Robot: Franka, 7 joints.
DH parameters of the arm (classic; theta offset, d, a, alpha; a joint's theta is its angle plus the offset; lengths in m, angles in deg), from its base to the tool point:
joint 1: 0 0.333 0 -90
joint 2: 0 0 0 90
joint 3: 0 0.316 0.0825 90
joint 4: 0 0 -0.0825 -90
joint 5: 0 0.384 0 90
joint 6: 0 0 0.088 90
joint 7: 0 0.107 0 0
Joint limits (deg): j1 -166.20..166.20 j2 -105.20..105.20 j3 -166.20..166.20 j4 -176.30..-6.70 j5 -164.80..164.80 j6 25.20..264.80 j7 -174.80..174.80
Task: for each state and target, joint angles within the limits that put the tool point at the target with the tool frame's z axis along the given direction. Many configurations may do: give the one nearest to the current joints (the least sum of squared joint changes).
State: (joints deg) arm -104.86 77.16 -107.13 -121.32 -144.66 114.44 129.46
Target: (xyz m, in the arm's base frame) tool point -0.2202 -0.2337 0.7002 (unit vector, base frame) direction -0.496 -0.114 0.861
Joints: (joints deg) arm -55.21 101.70 -141.33 -134.05 -160.72 156.06 129.46
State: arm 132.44 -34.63 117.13 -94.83 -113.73 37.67 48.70
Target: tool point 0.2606 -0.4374 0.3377 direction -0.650 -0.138 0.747
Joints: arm 160.51 -30.89 152.92 -119.57 -90.01 44.84 48.70
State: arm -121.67 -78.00 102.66 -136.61 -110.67 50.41 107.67
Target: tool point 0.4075 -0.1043 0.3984 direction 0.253 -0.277 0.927
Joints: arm -94.65 -53.99 92.50 -151.49 -111.99 79.34 107.67
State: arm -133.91 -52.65 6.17 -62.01 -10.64 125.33 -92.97
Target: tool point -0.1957 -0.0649 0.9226 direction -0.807 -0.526 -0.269
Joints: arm -135.40 -53.96 -8.42 -109.53 -10.66 130.50 -92.97
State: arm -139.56 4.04 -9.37 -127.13 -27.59 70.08 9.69
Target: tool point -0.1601 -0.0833 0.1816 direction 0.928 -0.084 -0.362
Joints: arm -146.26 -3.84 -17.37 -169.38 19.82 98.25 9.69
